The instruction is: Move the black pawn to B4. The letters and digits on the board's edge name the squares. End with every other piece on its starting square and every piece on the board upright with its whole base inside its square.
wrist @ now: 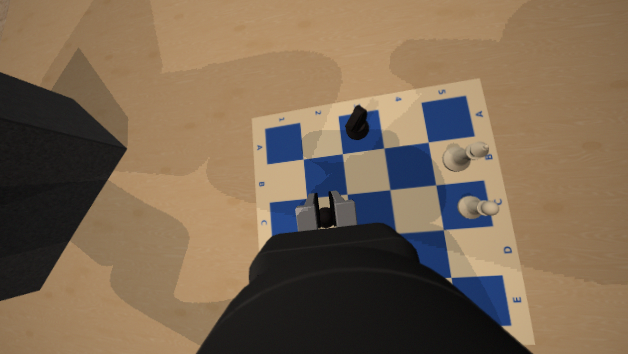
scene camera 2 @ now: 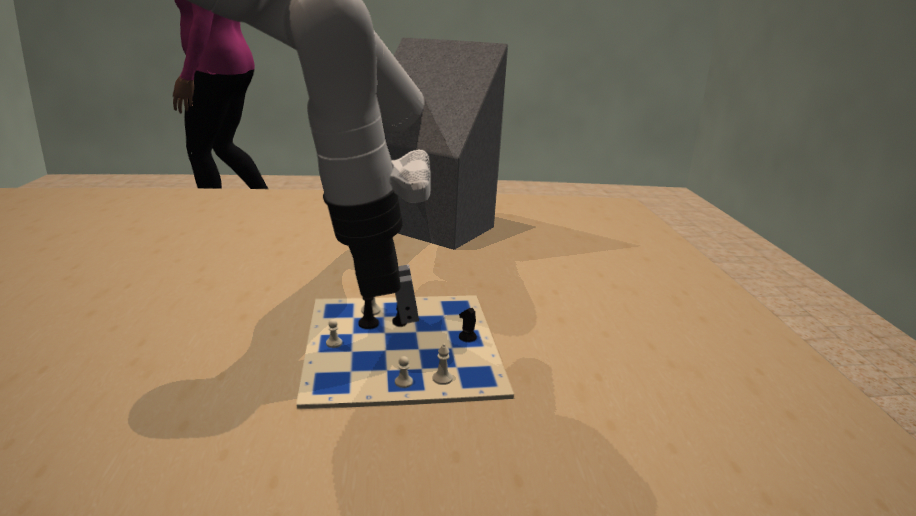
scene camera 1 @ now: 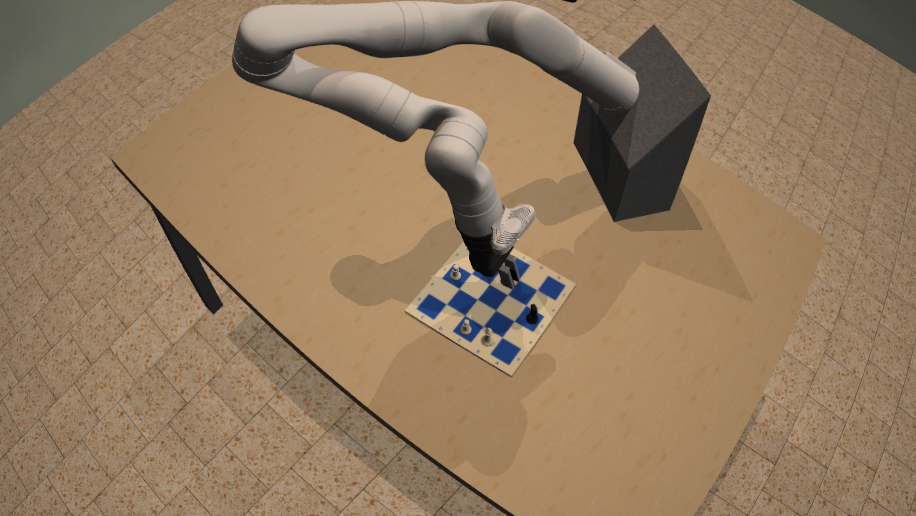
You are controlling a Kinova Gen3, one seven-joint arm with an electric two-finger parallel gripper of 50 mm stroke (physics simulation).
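Frame: origin at the arm's base, x ahead, y left, z up, level; millimetres.
Seen in the pictures: gripper, fingertip midpoint: [wrist: 324,204] [scene camera 2: 409,316] [scene camera 1: 511,281]; arm's base, link origin: [scene camera 2: 400,109] [scene camera 1: 620,92].
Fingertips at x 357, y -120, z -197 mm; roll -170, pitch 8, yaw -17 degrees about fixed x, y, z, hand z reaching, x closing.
Note:
Pixels of each thing's top centre, then the offset from my fingertips to it. "pt": a spot on its surface instead.
- black pawn, top centre: [wrist: 323,219] [scene camera 2: 400,300] 2 mm back, 11 mm right, 23 mm up
- blue square, surface spot: [wrist: 410,166] [scene camera 1: 498,324] pt 83 mm ahead, 0 mm left, 10 mm down
- white bishop, top centre: [wrist: 487,146] [scene camera 2: 444,344] [scene camera 1: 488,328] 119 mm ahead, 10 mm right, 34 mm up
- black knight, top centre: [wrist: 357,111] [scene camera 2: 469,308] [scene camera 1: 534,306] 55 mm ahead, 52 mm left, 30 mm up
- C5, top centre: [wrist: 494,208] [scene camera 2: 403,357] [scene camera 1: 466,321] 110 mm ahead, 50 mm right, 22 mm up
- E3, top centre: [scene camera 2: 332,319] [scene camera 1: 455,266] 11 mm ahead, 99 mm right, 22 mm up
- tall black piece, top centre: [scene camera 2: 367,285] 17 mm back, 48 mm right, 43 mm up
The gripper [scene camera 1: 511,280] [scene camera 2: 405,315] [wrist: 325,211] is low over C2, shut on the black pawn [scene camera 2: 398,319] [wrist: 326,218]. The pawn's round head shows between the fingers in the wrist view; its base shows at board level beside a finger in scene camera 2, and the rest is hidden. The board [scene camera 1: 511,371] [scene camera 2: 307,402] [wrist: 522,330] lies flat. B4 is a blue square [scene camera 1: 496,322] [wrist: 410,166] with no piece on it. The white bishop [scene camera 1: 487,337] [scene camera 2: 442,368] [wrist: 457,157] stands upright on B5, beside B4.
A black knight [scene camera 1: 532,314] [scene camera 2: 468,325] [wrist: 357,127] stands on A3. White pawns stand on C5 [scene camera 2: 403,373] and E3 [scene camera 2: 333,335]. A tall black piece [scene camera 2: 368,315] on D2 is close beside the gripper; a white piece is partly hidden behind it. A dark pedestal [scene camera 1: 647,134] carries the arm.

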